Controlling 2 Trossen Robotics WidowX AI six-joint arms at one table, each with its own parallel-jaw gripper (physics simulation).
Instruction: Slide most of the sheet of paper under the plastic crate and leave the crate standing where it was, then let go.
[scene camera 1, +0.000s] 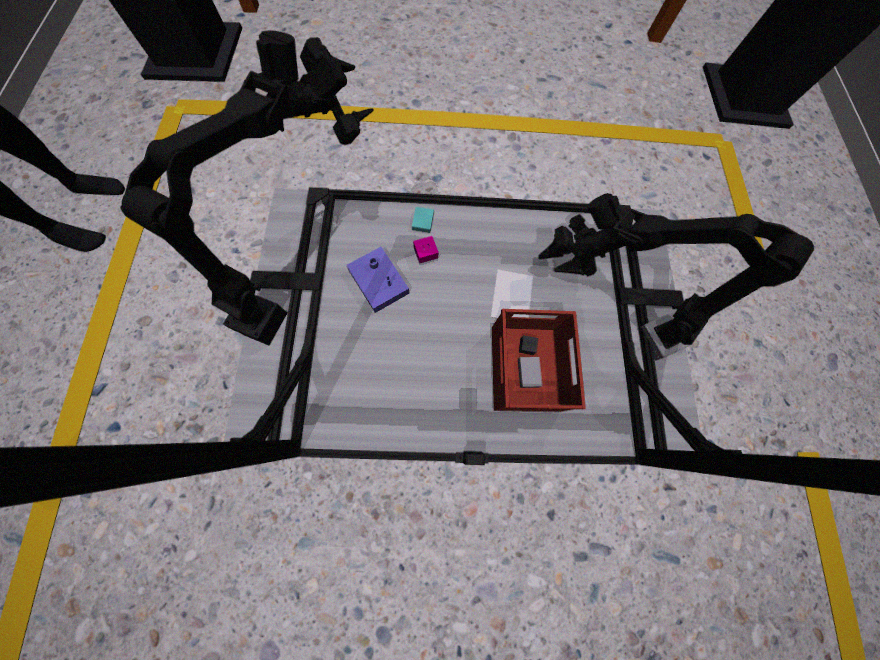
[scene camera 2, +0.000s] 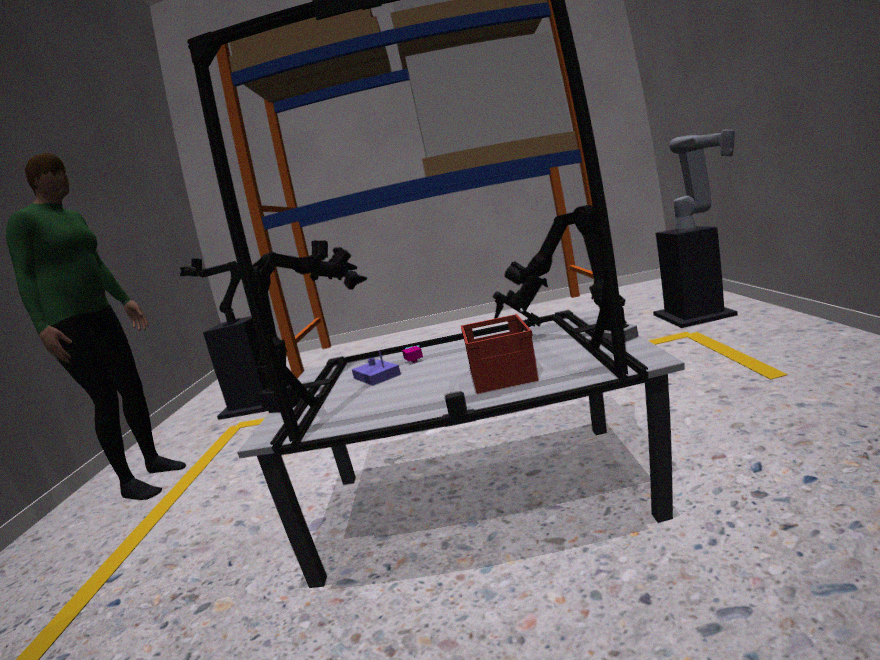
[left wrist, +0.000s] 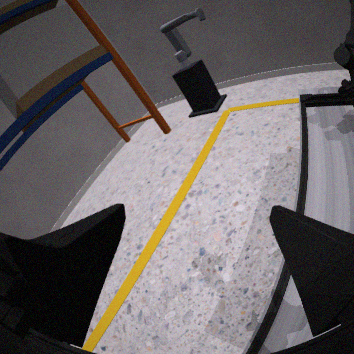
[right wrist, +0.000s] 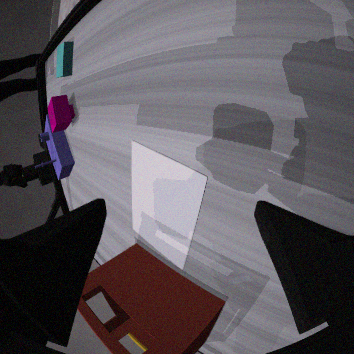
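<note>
The white sheet of paper (scene camera 1: 504, 294) (right wrist: 145, 185) lies flat on the table, its near end at the back wall of the red crate (scene camera 1: 538, 407) (scene camera 2: 501, 363) (right wrist: 165, 295). Whether any paper lies beneath the crate is hidden. The crate stands upright, with a dark block (scene camera 1: 528, 344) and a light grey block (scene camera 1: 530, 372) inside. My right gripper (scene camera 1: 548, 262) (scene camera 2: 513, 317) (right wrist: 183, 208) is open and empty, above the table behind the crate and to the right of the paper. My left gripper (scene camera 1: 361, 89) (scene camera 2: 357, 269) (left wrist: 200, 213) is open and empty, raised beyond the table's back edge.
A purple block with pegs (scene camera 1: 373, 284) (scene camera 2: 376, 371) (right wrist: 60, 152) lies on the left of the table. A magenta block (scene camera 1: 425, 250) (scene camera 2: 412, 353) (right wrist: 60, 114) and a teal block (scene camera 1: 422, 219) (right wrist: 60, 60) lie behind it. A black frame (scene camera 1: 454, 198) borders the table top.
</note>
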